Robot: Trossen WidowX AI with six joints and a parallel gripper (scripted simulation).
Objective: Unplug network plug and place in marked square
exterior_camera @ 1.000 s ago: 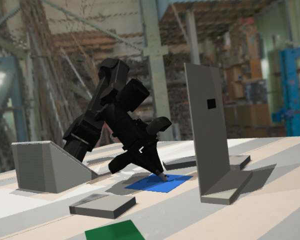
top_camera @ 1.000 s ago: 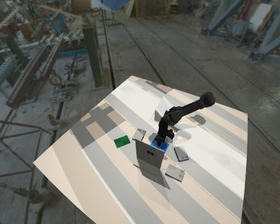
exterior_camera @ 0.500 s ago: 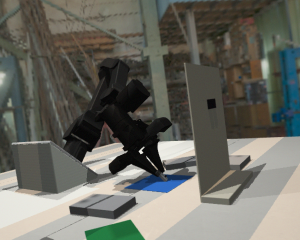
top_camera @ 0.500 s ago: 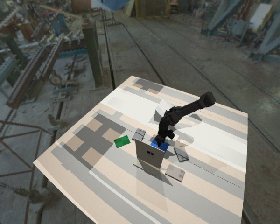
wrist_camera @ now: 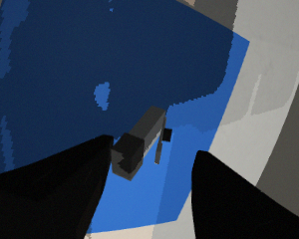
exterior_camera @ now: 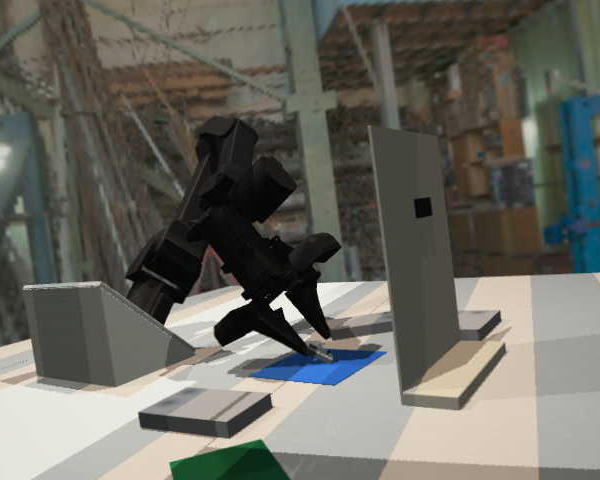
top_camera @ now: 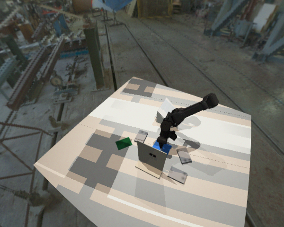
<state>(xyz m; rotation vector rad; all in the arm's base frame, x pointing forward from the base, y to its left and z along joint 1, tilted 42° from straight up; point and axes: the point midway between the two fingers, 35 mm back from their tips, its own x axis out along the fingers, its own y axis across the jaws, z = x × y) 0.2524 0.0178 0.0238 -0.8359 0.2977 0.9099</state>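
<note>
My gripper tip is now 1 cm above the network plug. Also, from my gripper tip: grey upright panel: 15 cm ahead, 1 cm to the right, 9 cm above; then blue square: 2 cm below.
</note>
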